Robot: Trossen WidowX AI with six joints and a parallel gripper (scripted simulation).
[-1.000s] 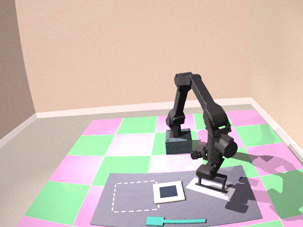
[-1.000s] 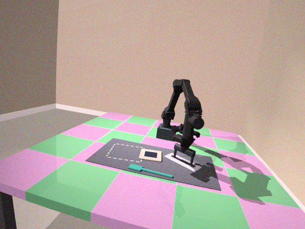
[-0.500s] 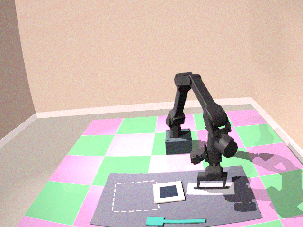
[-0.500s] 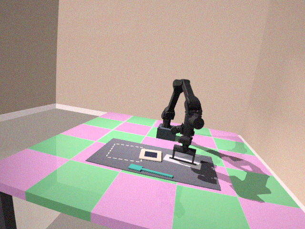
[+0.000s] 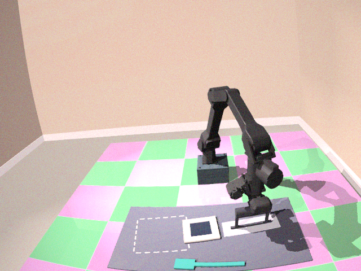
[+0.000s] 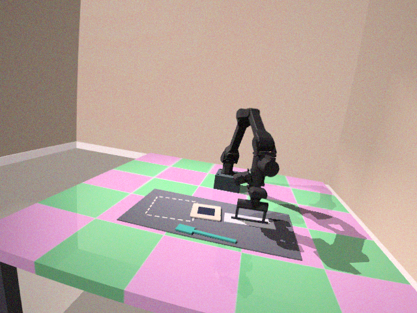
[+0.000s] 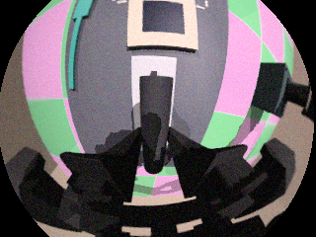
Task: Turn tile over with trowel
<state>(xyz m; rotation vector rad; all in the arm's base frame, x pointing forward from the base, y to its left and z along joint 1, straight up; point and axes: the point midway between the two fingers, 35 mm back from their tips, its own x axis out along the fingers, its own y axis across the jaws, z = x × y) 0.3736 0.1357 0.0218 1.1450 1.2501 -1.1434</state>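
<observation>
Right now my gripper tip is 3 cm above the trowel and 2 cm to the left of it. The rest, counted from my gripper tip: teal flat tool: 17 cm to the right, 16 cm ahead, 6 cm below; grey mat: 15 cm to the right, 8 cm below, 3 cm ahead; tile: 18 cm to the right, 6 cm below.
</observation>
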